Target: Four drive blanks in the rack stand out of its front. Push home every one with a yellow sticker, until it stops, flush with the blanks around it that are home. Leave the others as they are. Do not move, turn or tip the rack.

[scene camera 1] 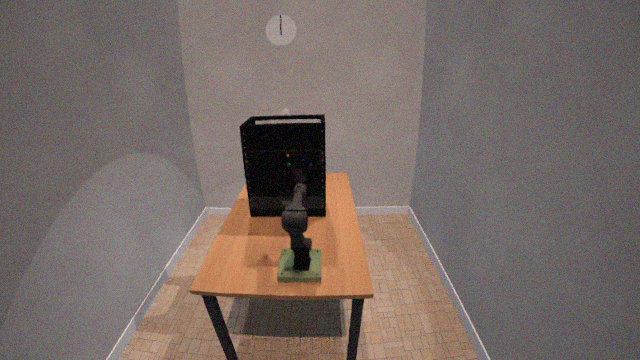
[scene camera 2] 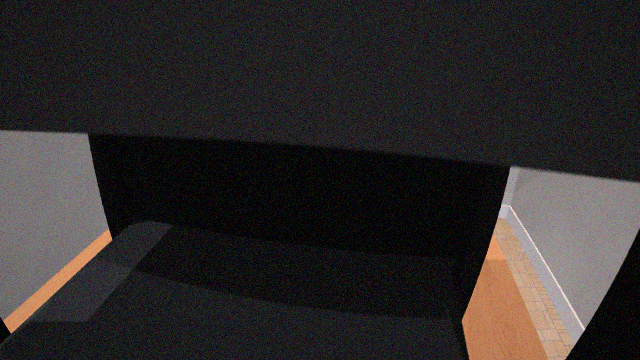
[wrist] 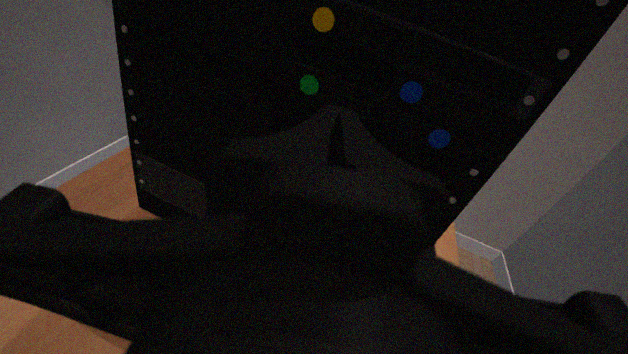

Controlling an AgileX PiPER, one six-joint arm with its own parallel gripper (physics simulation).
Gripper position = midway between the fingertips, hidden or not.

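Note:
A black rack [scene camera 2: 267, 179] is visible, and scene camera 1 [scene camera 1: 269, 150] and the wrist view [wrist: 452, 95] show the rack as well; the gripper [wrist: 334, 127] can also be seen.

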